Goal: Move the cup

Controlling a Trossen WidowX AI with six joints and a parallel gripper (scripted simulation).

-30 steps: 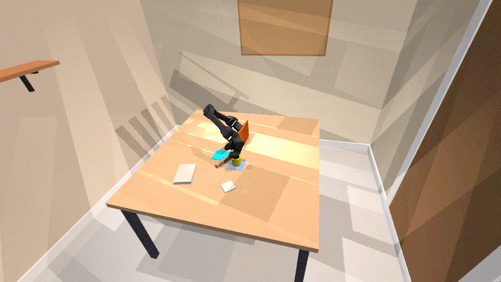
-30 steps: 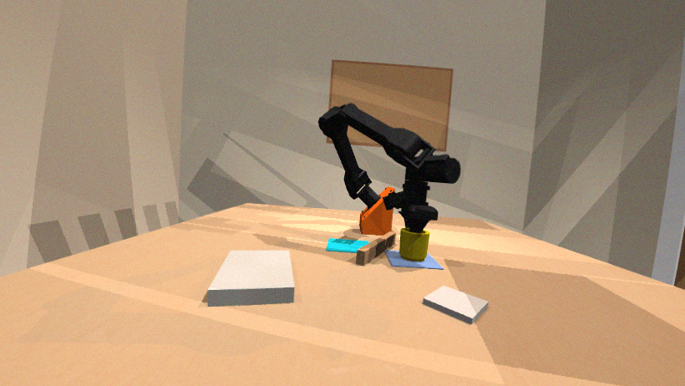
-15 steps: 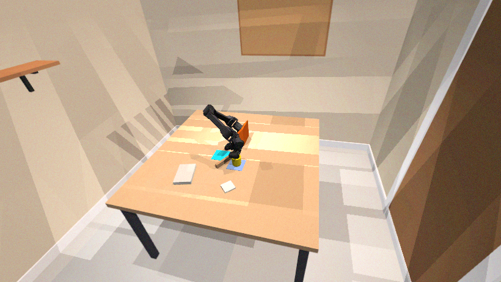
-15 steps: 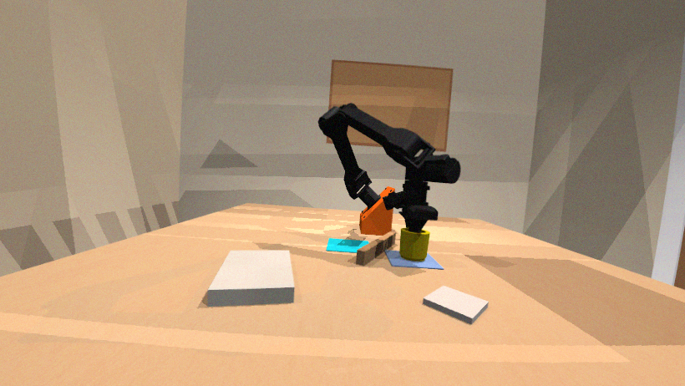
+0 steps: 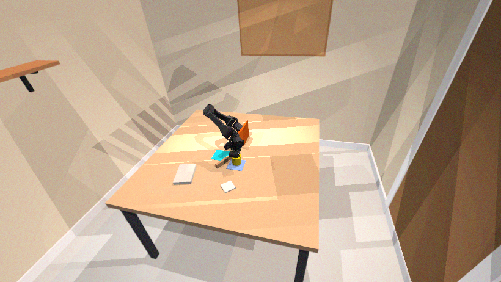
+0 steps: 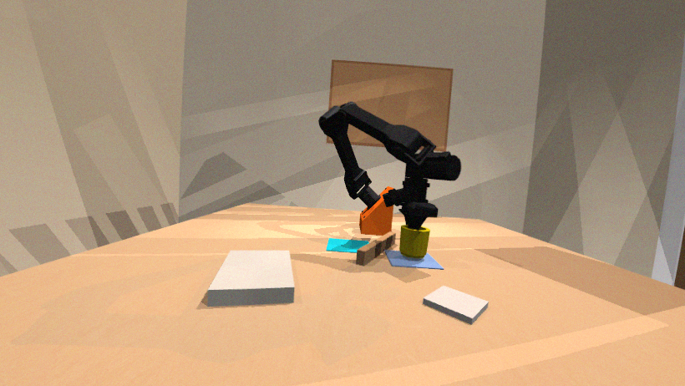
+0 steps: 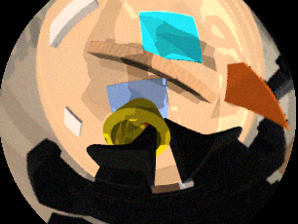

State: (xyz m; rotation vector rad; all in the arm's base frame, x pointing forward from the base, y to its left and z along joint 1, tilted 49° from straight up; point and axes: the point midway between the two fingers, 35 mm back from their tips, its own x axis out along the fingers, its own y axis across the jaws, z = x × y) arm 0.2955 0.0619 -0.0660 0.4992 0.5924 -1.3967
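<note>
Right now my gripper tip is 160 mm to the left of the cyan pad, 50 mm above it and 30 mm past it. From my gripper tip the other things lie so: brown wooden bar (80 mm to the right, 40 mm below); then yellow cup (20 mm ahead); then blue-grey pad (50 mm below, 30 mm ahead).
</note>
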